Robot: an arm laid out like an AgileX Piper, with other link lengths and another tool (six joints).
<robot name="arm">
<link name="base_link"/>
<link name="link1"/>
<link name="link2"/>
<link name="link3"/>
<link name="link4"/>
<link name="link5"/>
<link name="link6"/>
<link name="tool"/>
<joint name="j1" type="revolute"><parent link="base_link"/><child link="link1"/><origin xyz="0 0 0.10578" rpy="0 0 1.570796"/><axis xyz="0 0 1"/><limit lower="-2.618" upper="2.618"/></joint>
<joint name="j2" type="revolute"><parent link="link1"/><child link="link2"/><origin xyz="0 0 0" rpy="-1.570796 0 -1.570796"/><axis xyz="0 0 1"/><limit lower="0" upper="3.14"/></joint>
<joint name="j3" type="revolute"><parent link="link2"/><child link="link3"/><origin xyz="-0.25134 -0.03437 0" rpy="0 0 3.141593"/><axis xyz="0 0 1"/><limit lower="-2.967" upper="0"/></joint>
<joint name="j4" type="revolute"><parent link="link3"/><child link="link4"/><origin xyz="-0.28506 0.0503 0" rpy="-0.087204 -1.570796 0"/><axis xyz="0 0 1"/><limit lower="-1.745" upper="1.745"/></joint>
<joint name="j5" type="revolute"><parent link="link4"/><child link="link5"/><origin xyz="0 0 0" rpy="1.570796 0 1.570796"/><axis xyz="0 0 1"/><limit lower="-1.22" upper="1.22"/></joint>
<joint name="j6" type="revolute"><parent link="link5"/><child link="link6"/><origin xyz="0 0.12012 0" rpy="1.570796 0 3.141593"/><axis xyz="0 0 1"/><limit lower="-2.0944" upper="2.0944"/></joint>
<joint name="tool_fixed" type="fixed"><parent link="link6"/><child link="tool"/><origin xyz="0.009 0.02 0.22" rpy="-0.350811 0 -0.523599"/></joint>
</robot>
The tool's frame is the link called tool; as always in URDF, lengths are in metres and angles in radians.
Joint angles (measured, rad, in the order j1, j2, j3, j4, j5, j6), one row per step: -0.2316 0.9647 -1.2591 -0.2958 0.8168 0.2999; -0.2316 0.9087 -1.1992 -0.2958 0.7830 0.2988; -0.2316 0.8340 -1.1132 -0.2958 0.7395 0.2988; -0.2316 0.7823 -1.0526 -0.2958 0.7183 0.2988; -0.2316 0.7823 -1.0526 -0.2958 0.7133 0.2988; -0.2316 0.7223 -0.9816 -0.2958 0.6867 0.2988; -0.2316 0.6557 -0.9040 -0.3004 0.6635 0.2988; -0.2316 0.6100 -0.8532 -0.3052 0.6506 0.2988; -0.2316 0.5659 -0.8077 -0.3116 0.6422 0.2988; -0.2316 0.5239 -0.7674 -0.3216 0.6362 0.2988; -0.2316 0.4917 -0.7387 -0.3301 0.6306 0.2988
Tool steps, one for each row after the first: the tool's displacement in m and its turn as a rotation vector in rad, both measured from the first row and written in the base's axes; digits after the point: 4 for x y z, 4 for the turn. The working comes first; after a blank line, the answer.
Tool pose at each row, in the base's axes (x y z in m, rotation vector in rad; the steps are taken from these numbers as rounded here): 0.4250 -0.1536 0.3211 -0.2650 2.1204 -0.2730; 0.4181 -0.1496 0.3223 -0.2765 2.0916 -0.2811; 0.4089 -0.1443 0.3189 -0.2901 2.0602 -0.2885; 0.4016 -0.1410 0.3126 -0.2967 2.0482 -0.2908; 0.4023 -0.1408 0.3141 -0.2982 2.0434 -0.2921; 0.3946 -0.1369 0.3063 -0.3065 2.0281 -0.2949; 0.3854 -0.1339 0.2958 -0.3151 2.0170 -0.3020; 0.3790 -0.1323 0.2887 -0.3205 2.0103 -0.3087; 0.3725 -0.1314 0.2823 -0.3250 2.0047 -0.3173; 0.3661 -0.1315 0.2773 -0.3297 1.9990 -0.3304; 0.3614 -0.1316 0.2750 -0.3337 1.9917 -0.3423

-0.0069 0.0040 0.0012 -0.0109 -0.0264 0.0096; -0.0161 0.0093 -0.0022 -0.0224 -0.0549 0.0214; -0.0234 0.0126 -0.0085 -0.0271 -0.0655 0.0272; -0.0227 0.0128 -0.0070 -0.0287 -0.0699 0.0285; -0.0304 0.0167 -0.0148 -0.0345 -0.0834 0.0359; -0.0396 0.0197 -0.0253 -0.0435 -0.0928 0.0410; -0.0460 0.0213 -0.0324 -0.0508 -0.0983 0.0432; -0.0525 0.0222 -0.0388 -0.0591 -0.1030 0.0439; -0.0589 0.0221 -0.0438 -0.0708 -0.1076 0.0428; -0.0636 0.0220 -0.0461 -0.0814 -0.1139 0.0421
